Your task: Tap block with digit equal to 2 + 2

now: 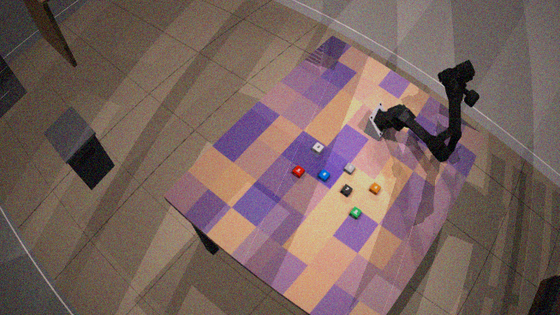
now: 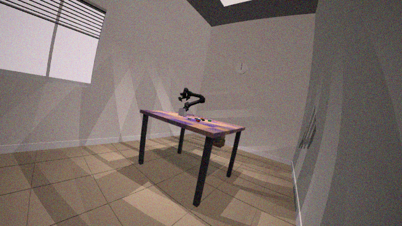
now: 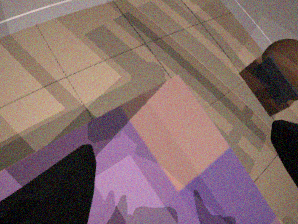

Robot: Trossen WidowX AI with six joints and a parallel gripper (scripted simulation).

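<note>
Now: the orange block 480 mm ahead of my gripper tip, 210 mm to the right of it and 190 mm below it. Round my gripper tip: black block (540 mm ahead, 310 mm to the right, 190 mm below); then grey block (450 mm ahead, 340 mm to the right, 190 mm below); then white block (440 mm ahead, 480 mm to the right, 190 mm below).
</note>
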